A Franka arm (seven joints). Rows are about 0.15 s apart.
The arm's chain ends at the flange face. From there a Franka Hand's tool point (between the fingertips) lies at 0.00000 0.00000 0.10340 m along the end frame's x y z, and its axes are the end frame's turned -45 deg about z.
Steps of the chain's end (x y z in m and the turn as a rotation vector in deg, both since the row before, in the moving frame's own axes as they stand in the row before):
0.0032, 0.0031, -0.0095, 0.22, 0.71, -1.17
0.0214, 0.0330, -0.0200, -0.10, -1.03, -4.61
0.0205, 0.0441, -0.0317, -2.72, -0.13, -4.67
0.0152, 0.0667, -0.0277, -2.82, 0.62, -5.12
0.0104, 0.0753, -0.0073, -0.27, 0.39, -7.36
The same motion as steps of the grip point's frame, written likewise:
0.0013, 0.0051, -0.0095, -0.35, 0.66, -1.17
-0.0097, 0.0373, -0.0200, 0.66, -0.80, -4.61
-0.0202, 0.0491, -0.0318, -1.83, -2.02, -4.67
-0.0390, 0.0624, -0.0278, -2.43, -1.56, -5.12
-0.0457, 0.0614, -0.0073, -0.47, 0.08, -7.36

